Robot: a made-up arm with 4 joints.
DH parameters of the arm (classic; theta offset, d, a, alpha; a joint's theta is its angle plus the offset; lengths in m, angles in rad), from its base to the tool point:
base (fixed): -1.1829 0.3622 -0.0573 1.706
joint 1: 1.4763 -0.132 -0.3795 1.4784
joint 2: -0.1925 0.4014 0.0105 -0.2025
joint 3: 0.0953 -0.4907 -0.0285 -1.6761
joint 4: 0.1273 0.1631 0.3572 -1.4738
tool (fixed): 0.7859 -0.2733 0 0
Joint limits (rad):
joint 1: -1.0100..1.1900
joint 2: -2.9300..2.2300
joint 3: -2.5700..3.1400
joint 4: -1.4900..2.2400
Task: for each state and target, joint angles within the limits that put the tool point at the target. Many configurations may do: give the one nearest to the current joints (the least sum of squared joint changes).
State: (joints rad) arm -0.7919 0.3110 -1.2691 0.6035
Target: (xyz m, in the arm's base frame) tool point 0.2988 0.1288 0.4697
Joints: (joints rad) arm -0.7224 0.4387 -0.9231 0.4770
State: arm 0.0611 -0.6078 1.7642 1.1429
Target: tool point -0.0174 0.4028 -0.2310
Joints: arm 0.4013 -0.4971 1.7714 1.4365
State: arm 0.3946 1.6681 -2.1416 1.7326
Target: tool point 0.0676 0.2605 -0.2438
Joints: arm 0.8894 2.0681 -1.5018 2.2400
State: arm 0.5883 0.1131 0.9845 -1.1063
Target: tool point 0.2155 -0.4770 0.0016
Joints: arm 0.6725 -0.4119 0.6035 -1.4886
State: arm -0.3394 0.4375 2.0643 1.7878
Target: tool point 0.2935 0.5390 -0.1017
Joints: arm 0.4649 0.6073 2.1187 1.9499
